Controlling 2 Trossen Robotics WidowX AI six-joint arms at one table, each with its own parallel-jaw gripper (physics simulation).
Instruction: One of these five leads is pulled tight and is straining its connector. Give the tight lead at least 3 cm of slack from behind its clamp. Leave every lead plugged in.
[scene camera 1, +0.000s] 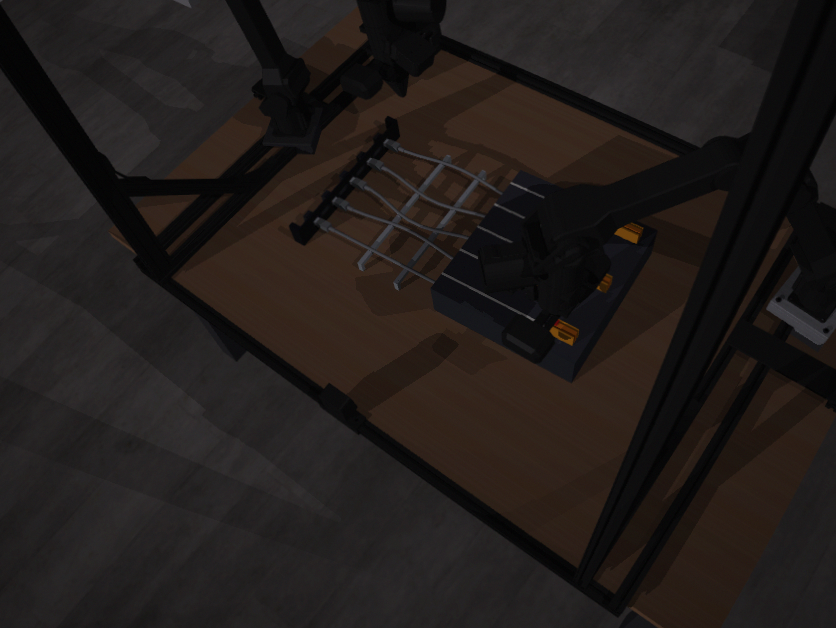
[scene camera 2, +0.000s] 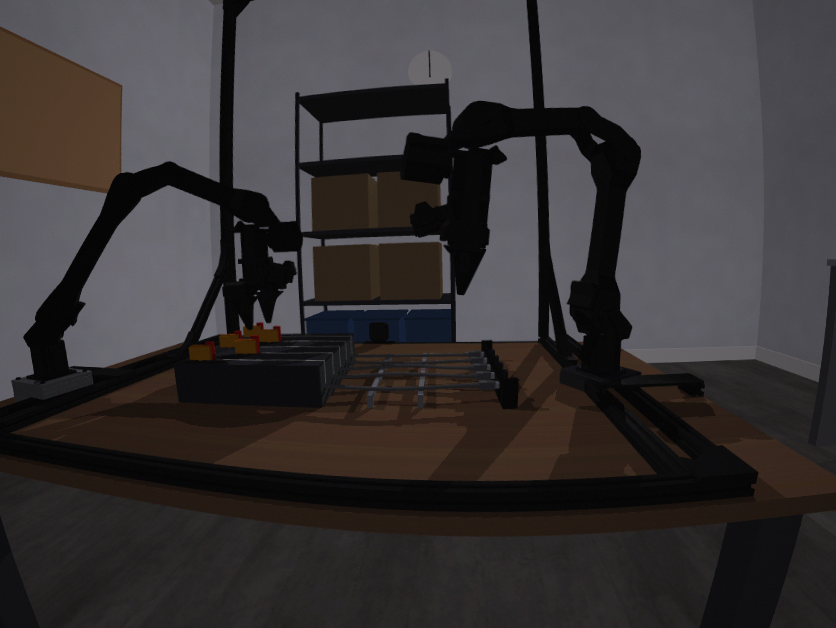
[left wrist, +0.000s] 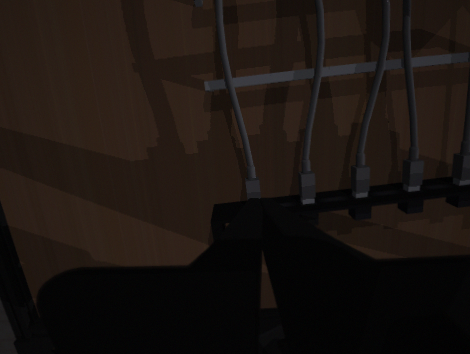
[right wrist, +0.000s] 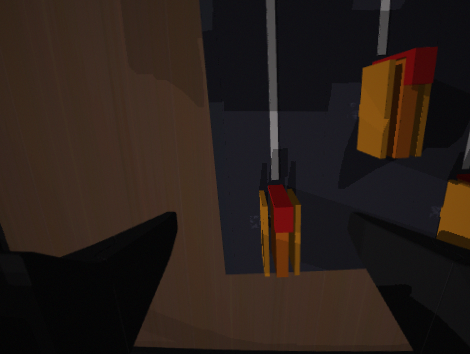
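Seen in the pictures: left gripper, fingertip midpoint: (scene camera 1: 402, 95) (scene camera 2: 460, 294) (left wrist: 258, 208); right gripper, fingertip midpoint: (scene camera 1: 553, 329) (scene camera 2: 259, 326) (right wrist: 262, 221); left arm's base at its link origin: (scene camera 1: 292, 124) (scene camera 2: 600, 370); right arm's base at its link origin: (scene camera 1: 815, 297) (scene camera 2: 52, 375).
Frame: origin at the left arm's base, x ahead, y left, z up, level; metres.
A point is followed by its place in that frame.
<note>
Five grey leads run from plugs on a black connector strip (scene camera 1: 299, 233) {x 0.082, y -0.261, z 0.009 m} (scene camera 2: 508, 392) {x 0.202, y 0.008, z -0.002 m} (left wrist: 225, 213) {x 0.203, y -0.007, z 0.002 m} into a dark block (scene camera 1: 466, 309) {x 0.391, y -0.396, z 0.031 m} (scene camera 2: 250, 383) {x 0.551, y -0.168, z 0.009 m}. The lead (scene camera 1: 351, 238) {x 0.173, y -0.258, z 0.000 m} at the strip's lower end in scene camera 1 looks straightest; the others bend. Its pale line runs along the block to an orange clamp (scene camera 1: 564, 331) {x 0.540, y -0.435, z 0.059 m} (right wrist: 281, 225) {x 0.526, y -0.426, z 0.069 m} with a red top. My right gripper (scene camera 2: 259, 323) {x 0.525, y -0.434, z 0.060 m} (right wrist: 262, 221) {x 0.525, y -0.434, z 0.060 m} is open above the block; in its wrist view that clamp shows between the fingers, which do not touch it. My left gripper (scene camera 2: 462, 292) {x 0.245, y -0.055, z 0.137 m} (left wrist: 258, 208) {x 0.245, y -0.055, z 0.137 m} is shut and empty, high above the strip's far end.
Other orange clamps (scene camera 1: 629, 232) {x 0.630, y -0.251, z 0.061 m} (right wrist: 395, 110) {x 0.506, y -0.360, z 0.059 m} stand on the block close by. Two raised grey bars (scene camera 1: 364, 262) {x 0.203, y -0.298, z -0.010 m} (scene camera 1: 398, 282) {x 0.268, y -0.334, z -0.007 m} cross under the leads. Black frame rails (scene camera 2: 378, 492) {x 0.449, y 0.169, z -0.010 m} edge the wooden table (scene camera 1: 419, 405) {x 0.334, y -0.538, z -0.027 m}, with upright posts at its sides.
</note>
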